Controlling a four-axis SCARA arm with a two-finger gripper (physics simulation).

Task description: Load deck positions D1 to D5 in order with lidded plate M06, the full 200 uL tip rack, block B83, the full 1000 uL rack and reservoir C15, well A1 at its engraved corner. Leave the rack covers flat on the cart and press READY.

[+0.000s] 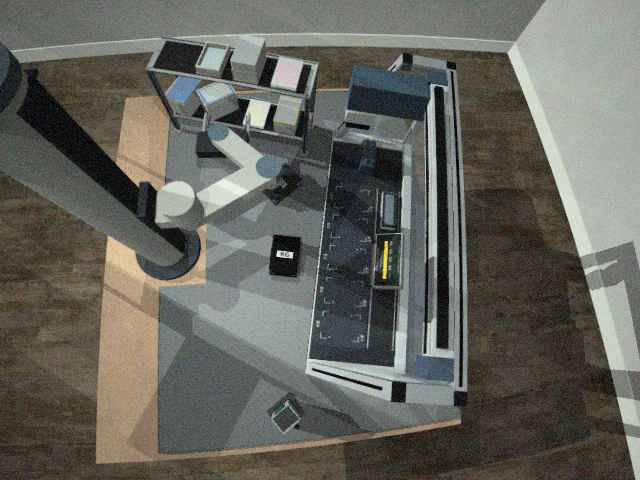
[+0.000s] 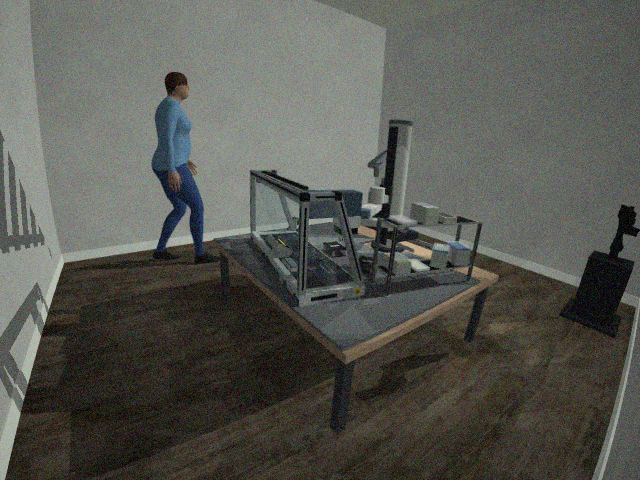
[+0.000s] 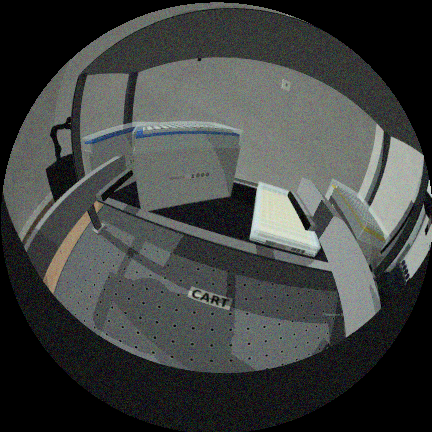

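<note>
My gripper (image 1: 227,121) (image 3: 208,168) is open and empty, in front of the lower shelf of the cart (image 1: 178,55) (image 3: 200,233). Beyond its fingers stands a blue-edged rack marked 1000 (image 1: 217,96) (image 3: 185,172). Another blue-topped rack (image 1: 184,88) (image 3: 107,152) stands to its left. A cream plate (image 1: 258,113) (image 3: 282,217) lies to the right, then a yellow-edged rack (image 1: 287,114) (image 3: 356,212). The top shelf bears an open-topped pale box (image 1: 212,57), a tall grey stack (image 1: 248,57) and a pink-topped plate (image 1: 287,73). Bracket marks show on the dark deck (image 1: 343,312). Which racks are full cannot be told.
A black labelled box (image 1: 284,263) sits on the bench, and a dark block (image 1: 279,190) lies beside the arm's elbow. A framed enclosure (image 1: 461,206) surrounds the deck. A small device (image 1: 285,414) stands near the bench edge. A person (image 2: 173,139) stands beyond the bench.
</note>
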